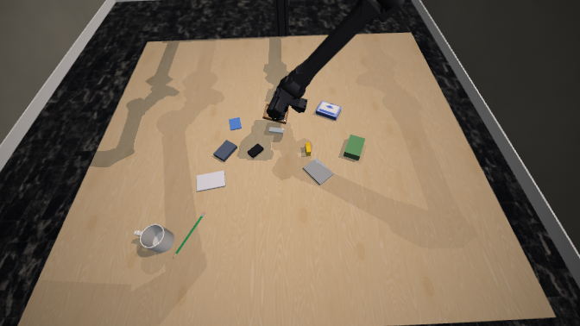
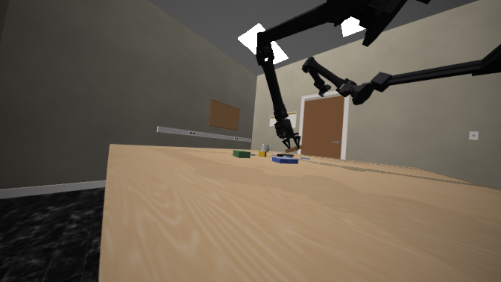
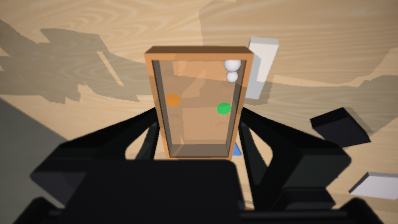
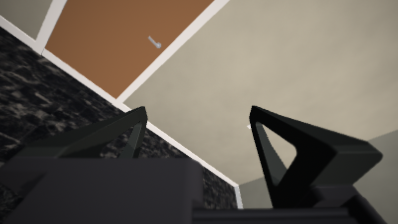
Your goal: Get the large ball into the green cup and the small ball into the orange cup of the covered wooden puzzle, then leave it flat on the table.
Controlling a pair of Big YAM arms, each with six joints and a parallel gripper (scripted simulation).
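Right now my left hand is 4 cm short of the white block, 1 cm to the left of it and 7 cm above it. From my left hand the other things lie so: covered wooden puzzle (1 cm behind, 1 cm below); black block (14 cm ahead, 12 cm to the right, 7 cm below); yellow block (17 cm ahead, 12 cm to the left, 6 cm below).
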